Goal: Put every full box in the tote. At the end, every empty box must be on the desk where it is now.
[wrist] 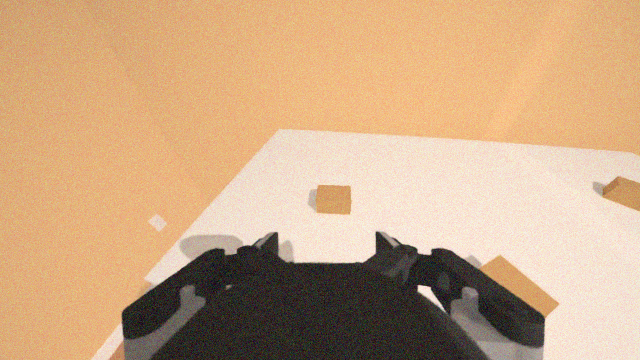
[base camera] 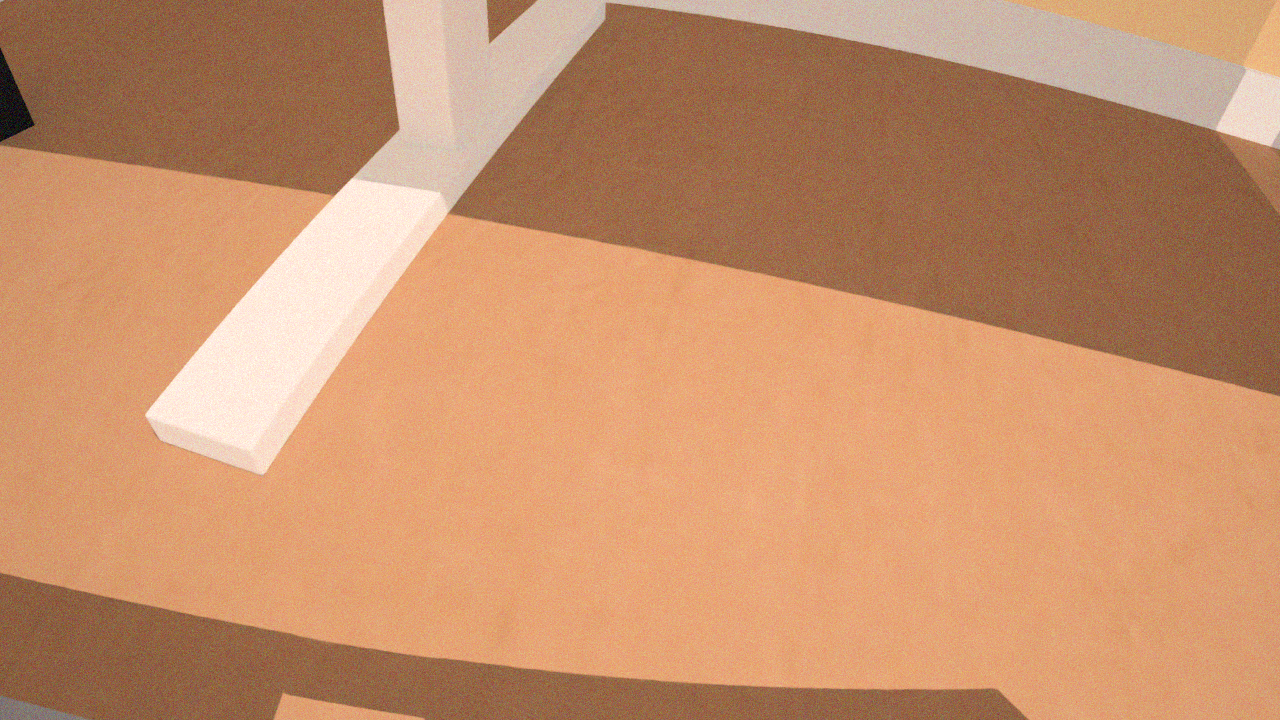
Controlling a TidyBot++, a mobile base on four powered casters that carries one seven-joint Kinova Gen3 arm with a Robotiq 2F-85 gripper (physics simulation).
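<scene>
In the wrist view, a small orange-brown box [wrist: 333,199] sits on the white desk [wrist: 425,170], ahead of the fingers and near the desk's left part. A second box [wrist: 520,285] lies at the lower right, partly hidden behind the right finger. A third box [wrist: 625,193] is cut off by the right edge of the view. Whether each box is full or empty cannot be told. My gripper [wrist: 326,242] is open, with nothing between its fingertips, above the desk. A black thing [base camera: 10,102], perhaps the tote, shows in part at the left edge of the base view.
A white desk leg [base camera: 425,76] rises from its long white foot [base camera: 304,313] on the brown floor [base camera: 716,465] in the base view. A pale skirting board [base camera: 895,49] runs along the back. An orange wall [wrist: 250,65] stands behind the desk, with a small white plate [wrist: 157,222] at left.
</scene>
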